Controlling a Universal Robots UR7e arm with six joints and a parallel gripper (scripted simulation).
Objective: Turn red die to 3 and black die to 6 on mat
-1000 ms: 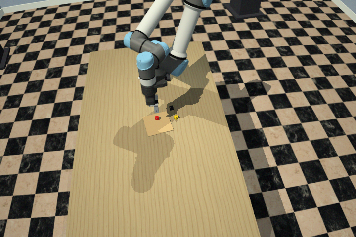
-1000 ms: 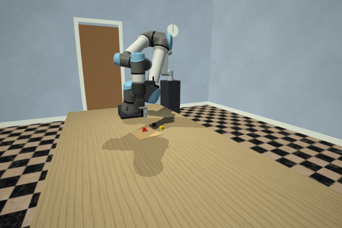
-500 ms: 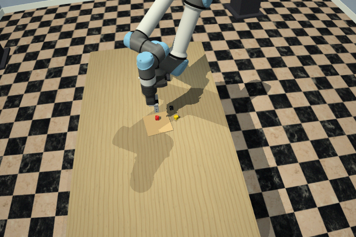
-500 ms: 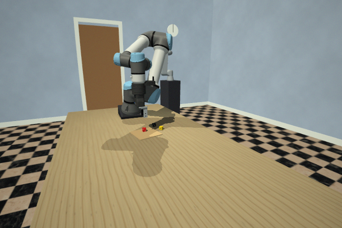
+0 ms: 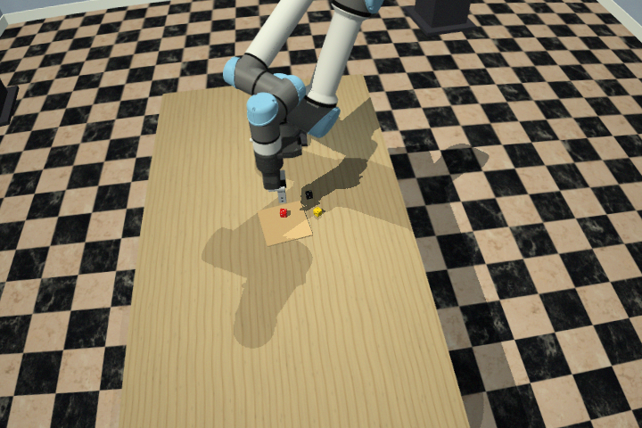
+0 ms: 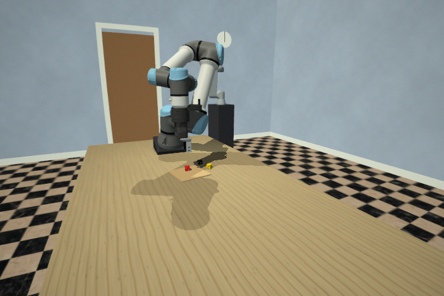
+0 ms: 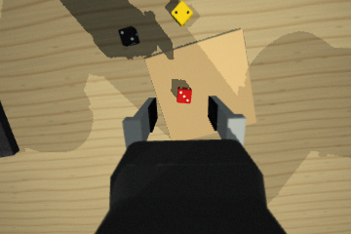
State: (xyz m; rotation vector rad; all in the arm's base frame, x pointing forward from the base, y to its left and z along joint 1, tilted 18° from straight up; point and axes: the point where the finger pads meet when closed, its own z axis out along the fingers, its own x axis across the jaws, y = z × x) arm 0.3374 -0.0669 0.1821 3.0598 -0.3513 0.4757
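Right now my hand is 5 cm past the black die, 9 cm to the right of it and 10 cm above it. From my hand the other things lie so: red die 10 cm below; then yellow die 3 cm ahead, 10 cm to the left, 10 cm below; then tan mat 3 cm ahead, 1 cm to the right, 11 cm below.
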